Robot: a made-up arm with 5 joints.
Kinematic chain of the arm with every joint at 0, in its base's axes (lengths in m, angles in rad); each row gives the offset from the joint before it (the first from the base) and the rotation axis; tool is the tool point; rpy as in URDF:
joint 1: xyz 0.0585 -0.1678 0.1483 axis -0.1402 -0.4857 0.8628
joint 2: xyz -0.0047 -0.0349 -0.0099 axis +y
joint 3: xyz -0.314 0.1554 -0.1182 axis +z
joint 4: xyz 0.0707 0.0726 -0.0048 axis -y
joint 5: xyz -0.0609 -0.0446 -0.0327 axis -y
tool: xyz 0.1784 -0.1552 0.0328 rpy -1.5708 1.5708 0
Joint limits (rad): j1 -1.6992..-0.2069 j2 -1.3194..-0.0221 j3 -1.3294..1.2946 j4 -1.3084..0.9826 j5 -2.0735..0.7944
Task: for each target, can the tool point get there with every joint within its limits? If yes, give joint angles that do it. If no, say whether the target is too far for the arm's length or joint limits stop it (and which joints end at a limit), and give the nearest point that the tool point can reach.
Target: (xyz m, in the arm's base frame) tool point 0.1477 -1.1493 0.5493
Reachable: no: too far | nearest point 0.1406 -0.2821 -0.0634 | short by 1.062 m
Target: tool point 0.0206 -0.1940 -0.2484
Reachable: yes | joints -0.6053 -1.0712 -0.5009 -0.4606 -0.6525
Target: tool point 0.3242 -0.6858 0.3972
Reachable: no: joint limits stop it (at a limit: joint 1, joint 2, joint 4) | nearest point 0.1975 -0.2472 -0.0292 | short by 0.625 m
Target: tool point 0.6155 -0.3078 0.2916
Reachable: no: joint limits stop it (at a limit: joint 1, joint 2, joint 4) | nearest point 0.3022 -0.1460 -0.0186 | short by 0.470 m
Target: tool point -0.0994 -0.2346 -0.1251
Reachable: yes | joints -0.4262 -0.7664 -0.7490 0.6852 -0.7302
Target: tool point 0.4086 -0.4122 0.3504
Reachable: no: joint limits stop it (at a limit: joint 1, joint 2, joint 4) | nearest point 0.2397 -0.1898 0.0011 | short by 0.447 m
